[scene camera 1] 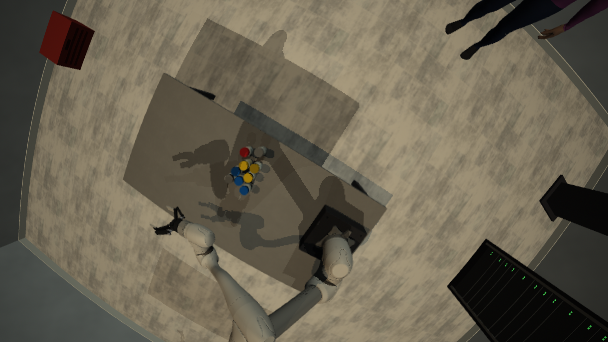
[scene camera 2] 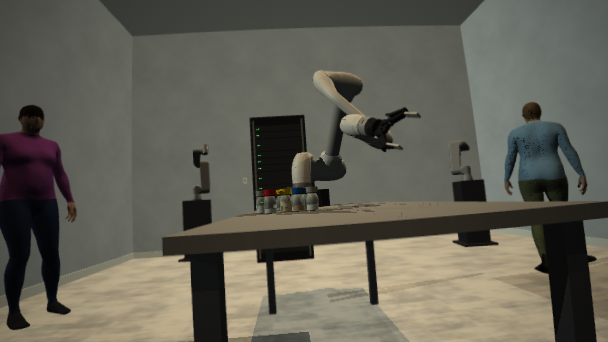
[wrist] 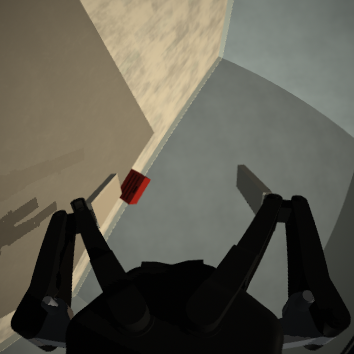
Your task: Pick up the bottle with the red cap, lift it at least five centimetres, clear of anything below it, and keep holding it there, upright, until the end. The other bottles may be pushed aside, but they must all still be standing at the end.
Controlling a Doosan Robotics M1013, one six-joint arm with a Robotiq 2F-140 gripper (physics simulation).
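Seen in the pictures: gripper, fingertip midpoint: [scene camera 1: 159,216] [scene camera 2: 409,131] [wrist: 176,179]; arm's base, origin of the base link: [scene camera 1: 334,243].
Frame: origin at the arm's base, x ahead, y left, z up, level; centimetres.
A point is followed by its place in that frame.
Note:
The red-capped bottle [scene camera 1: 244,152] @(x 75.8, y -7.3, z -0.2 cm) [scene camera 2: 270,202] @(x 78.6, y -6.4, z -6.0 cm) stands upright on the table [scene camera 1: 155,135] @(x 135.6, y 29.3, z -10.7 cm) [scene camera 2: 350,231] @(x 151.4, y 24.4, z -12.0 cm) [wrist: 60,100] @(x 95.3, y 54.7, z -10.7 cm), at one end of a tight cluster. A grey-capped bottle [scene camera 1: 260,151] [scene camera 2: 312,201] stands in the cluster; bottles with yellow caps [scene camera 1: 248,177] [scene camera 2: 284,192] and blue caps [scene camera 1: 244,190] [scene camera 2: 298,191] stand close together. Lower parts of several bottles are hidden. My gripper [scene camera 1: 166,220] @(x 91.3, y 52.3, z 17.4 cm) [scene camera 2: 404,131] @(x 91.3, y 52.3, z 17.4 cm) [wrist: 176,179] @(x 91.3, y 52.3, z 17.4 cm) is wide open and empty, high above table height and well away from the bottles, its fingers pointing sideways. The bottles do not show in the wrist view.
The arm's black base [scene camera 1: 318,227] @(x 15.1, y -1.6, z 0.6 cm) stands at one end of the table. A red cabinet [scene camera 1: 60,40] [wrist: 134,187] stands by the wall. A black server rack [scene camera 2: 277,150] and two people [scene camera 2: 32,165] [scene camera 2: 542,150] are beyond the table. Arm shadows cross the tabletop.

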